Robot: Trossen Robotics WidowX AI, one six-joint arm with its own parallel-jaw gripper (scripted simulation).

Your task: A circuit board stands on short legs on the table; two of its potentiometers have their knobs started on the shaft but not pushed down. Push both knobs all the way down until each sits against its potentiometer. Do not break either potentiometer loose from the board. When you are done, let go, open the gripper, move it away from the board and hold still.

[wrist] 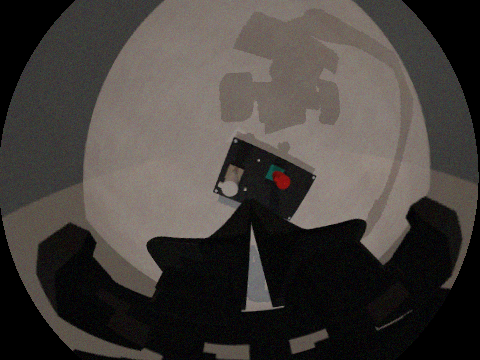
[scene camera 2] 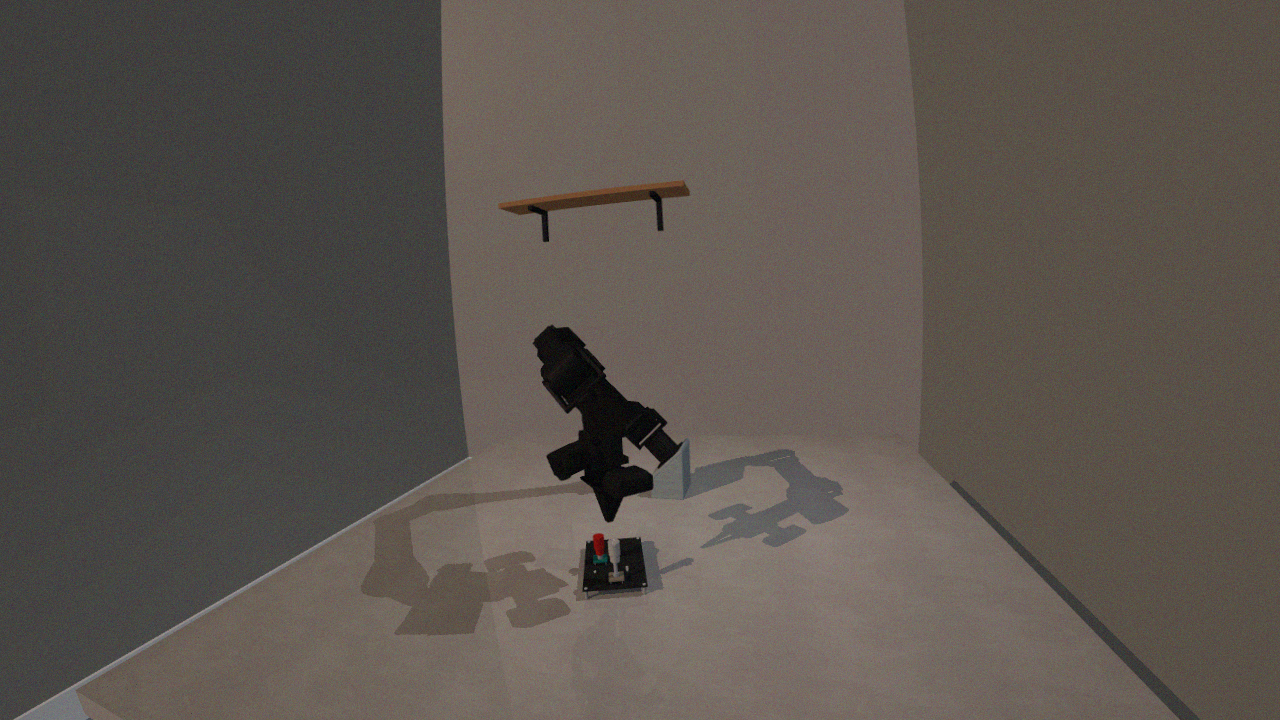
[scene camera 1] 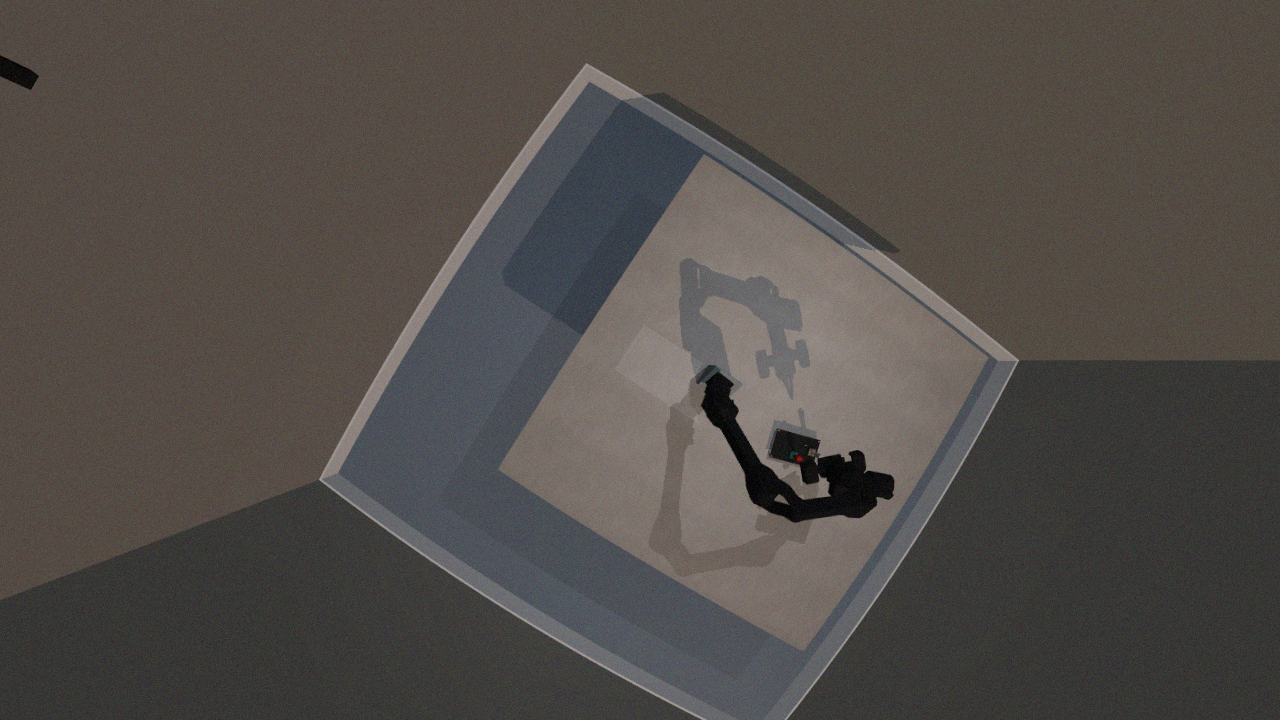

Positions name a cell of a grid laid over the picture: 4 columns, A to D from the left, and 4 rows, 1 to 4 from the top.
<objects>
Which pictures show my gripper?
The wrist view, scene camera 2 and scene camera 1: all of them.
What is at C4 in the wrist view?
My gripper.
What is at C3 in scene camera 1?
My gripper.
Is my gripper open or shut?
Shut.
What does my gripper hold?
Nothing.
</objects>
